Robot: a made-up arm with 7 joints.
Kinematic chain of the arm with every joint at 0, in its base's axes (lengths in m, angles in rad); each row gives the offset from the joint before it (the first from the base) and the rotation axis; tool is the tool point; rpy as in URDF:
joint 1: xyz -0.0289 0.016 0.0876 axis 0 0.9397 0.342
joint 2: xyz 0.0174 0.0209 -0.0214 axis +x
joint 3: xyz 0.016 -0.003 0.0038 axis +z
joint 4: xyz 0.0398 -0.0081 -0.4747 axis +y
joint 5: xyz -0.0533 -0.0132 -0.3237 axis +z
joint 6: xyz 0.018 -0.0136 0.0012 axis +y
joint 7: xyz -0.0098 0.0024 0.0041 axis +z
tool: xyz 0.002 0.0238 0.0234 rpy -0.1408 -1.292 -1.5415
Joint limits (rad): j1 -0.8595..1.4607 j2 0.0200..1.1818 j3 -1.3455..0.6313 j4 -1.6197..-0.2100 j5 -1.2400..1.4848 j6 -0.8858..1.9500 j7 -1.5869..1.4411
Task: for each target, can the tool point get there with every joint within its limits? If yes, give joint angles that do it. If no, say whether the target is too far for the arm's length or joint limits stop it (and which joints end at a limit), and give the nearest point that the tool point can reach.
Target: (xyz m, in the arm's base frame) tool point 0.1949 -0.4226 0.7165
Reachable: no: joint limits stop it (at a limit: joint 1, joint 2, joint 4, joint 7) | nearest point 0.5302 -0.2601 0.0057 | short by 0.803 m
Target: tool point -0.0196 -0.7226 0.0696
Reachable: no: joint limits stop it (at a limit: joint 1, joint 2, joint 3, joint 4, joint 7) | nearest point -0.3752 -0.4251 -0.1800 | short by 0.527 m
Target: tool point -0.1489 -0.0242 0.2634
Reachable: no: joint limits stop it (at a limit: joint 1, joint 3, joint 4, joint 7) | nearest point -0.6131 0.1467 -0.0052 | short by 0.563 m
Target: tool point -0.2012 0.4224 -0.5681
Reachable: yes | joints 0.4822 0.5607 0.0444 -0.6249 0.7213 0.3703 0.8187
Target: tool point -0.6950 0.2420 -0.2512
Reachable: yes | joints 1.2450 0.6777 -0.8272 -0.7074 0.9986 -0.4631 -1.2256
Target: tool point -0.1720 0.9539 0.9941
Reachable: no: too far | nearest point 0.3280 0.4840 0.3928 | short by 0.912 m
